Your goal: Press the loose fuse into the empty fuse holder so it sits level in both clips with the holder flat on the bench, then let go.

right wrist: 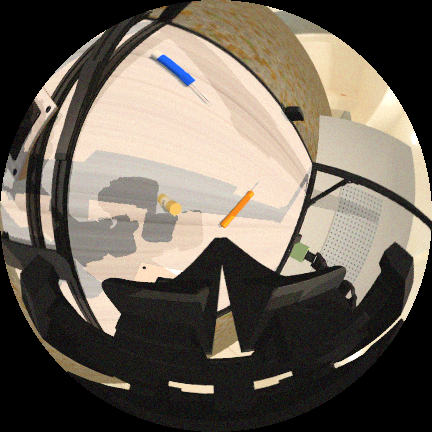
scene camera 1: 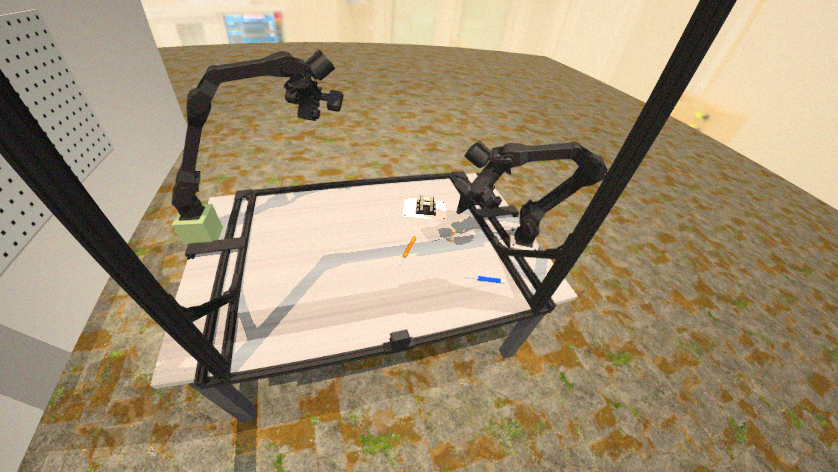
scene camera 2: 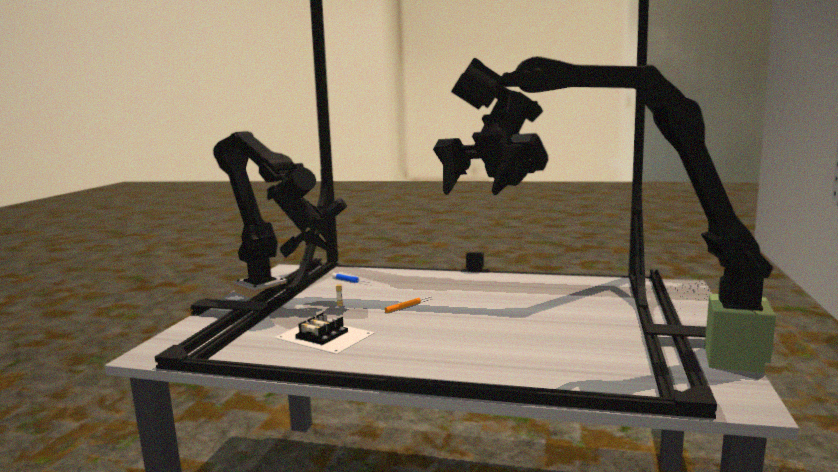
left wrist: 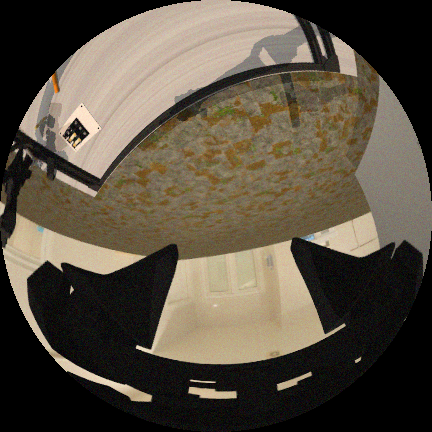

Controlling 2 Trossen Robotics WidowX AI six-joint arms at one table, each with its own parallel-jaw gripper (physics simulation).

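Seen in the pictures: left gripper, between the fingertips: (scene camera 1: 322,106) (scene camera 2: 468,193) (left wrist: 236,247); right gripper, between the fingertips: (right wrist: 220,242) (scene camera 1: 457,213) (scene camera 2: 337,254); left arm's base, origin of its link: (right wrist: 305,254) (scene camera 1: 192,213) (scene camera 2: 740,303); right arm's base, origin of its link: (scene camera 1: 523,239) (scene camera 2: 259,280).
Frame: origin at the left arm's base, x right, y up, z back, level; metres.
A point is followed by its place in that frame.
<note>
The loose fuse (scene camera 1: 452,232) {x 0.094, y -0.062, z -0.861 m} (scene camera 2: 338,295) {x 0.083, y -0.082, z -0.865 m} (right wrist: 169,205) {x 0.091, y -0.060, z -0.873 m}, pale with yellow caps, stands upright on the bench. The black fuse holder (scene camera 1: 426,205) {x -0.105, y -0.097, z -0.812 m} (scene camera 2: 321,329) {x -0.137, y -0.078, z -0.789 m} (left wrist: 76,132) {x -0.109, y -0.077, z -0.783 m} sits on a white plate (scene camera 1: 410,208) {x -0.103, y -0.107, z -0.748 m} (scene camera 2: 337,347) {x -0.151, y -0.107, z -0.746 m} (left wrist: 93,122) {x -0.141, y -0.107, z -0.737 m} (right wrist: 145,270) {x -0.037, y -0.107, z -0.865 m}, with fuses in some of its clips; in the right wrist view the fingers hide most of it. My right gripper (scene camera 1: 460,209) {x 0.089, y 0.019, z -0.864 m} (scene camera 2: 325,246) {x 0.089, y 0.019, z -0.864 m} (right wrist: 220,242) {x 0.089, y 0.019, z -0.864 m} is shut and empty, above the bench near the holder and fuse, touching neither. My left gripper (scene camera 1: 322,110) {x -0.277, y 0.235, z -0.431 m} (scene camera 2: 472,191) {x -0.277, y 0.235, z -0.431 m} (left wrist: 236,247) {x -0.277, y 0.235, z -0.431 m} is open and empty, high above the bench and far from both.
An orange screwdriver (scene camera 1: 409,246) {x 0.116, y -0.096, z -0.707 m} (scene camera 2: 402,305) {x 0.103, y -0.100, z -0.706 m} (left wrist: 55,83) (right wrist: 237,209) {x 0.109, y -0.096, z -0.714 m} lies near the fuse. A blue screwdriver (scene camera 1: 489,279) {x 0.284, y -0.097, z -0.940 m} (scene camera 2: 346,278) {x 0.273, y -0.100, z -0.941 m} (right wrist: 175,69) {x 0.275, y -0.097, z -0.941 m} lies farther off. A black frame (scene camera 1: 351,182) {x -0.272, y -0.088, z -0.519 m} (scene camera 2: 410,385) {x -0.290, y -0.093, z -0.534 m} with tall posts borders the bench. A green block (scene camera 1: 198,226) {x 0.050, y -0.014, z -0.032 m} (scene camera 2: 740,340) {x -0.050, y -0.051, z -0.003 m} (right wrist: 300,251) {x 0.008, y -0.035, z -0.050 m} sits under the left arm's base.
</note>
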